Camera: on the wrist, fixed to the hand. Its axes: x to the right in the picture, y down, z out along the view.
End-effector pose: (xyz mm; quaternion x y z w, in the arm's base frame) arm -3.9 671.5 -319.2 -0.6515 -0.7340 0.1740 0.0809
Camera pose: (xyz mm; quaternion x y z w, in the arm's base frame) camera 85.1 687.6 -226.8 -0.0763 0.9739 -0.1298 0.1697
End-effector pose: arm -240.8 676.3 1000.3 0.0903 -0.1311 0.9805 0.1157
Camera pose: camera -264.8 660.4 874.3 0.4208 -0.2396 0.5349 0.6924
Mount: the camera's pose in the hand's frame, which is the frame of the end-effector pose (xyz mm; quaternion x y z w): -6.4 50.7 -118.7 -0.1786 -0.3012 -0.6505 0.6740
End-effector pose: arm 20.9 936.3 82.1 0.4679 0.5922 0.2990 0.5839
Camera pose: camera -84.8 972.8 146.9 -0.0841 0.4742 -0.2135 0.8500
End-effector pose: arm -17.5 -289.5 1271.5 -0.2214 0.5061 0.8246 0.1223
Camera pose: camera -4.9 -418.1 1267.9 -0.2519 0.0130 0.6333 0.7317
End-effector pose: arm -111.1 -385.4 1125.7 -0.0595 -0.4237 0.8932 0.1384
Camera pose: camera -88.4 -330.0 1011.2 0.4798 -0.5255 0.4542 0.5360
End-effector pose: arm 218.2 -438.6 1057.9 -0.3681 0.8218 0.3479 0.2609
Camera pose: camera 161.6 -501.9 1155.3 -0.7245 0.1737 0.3224 0.5839
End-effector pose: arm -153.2 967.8 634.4 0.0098 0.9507 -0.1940 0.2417
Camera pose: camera -195.9 1059.5 714.8 -0.7134 0.6090 -0.1211 0.3248
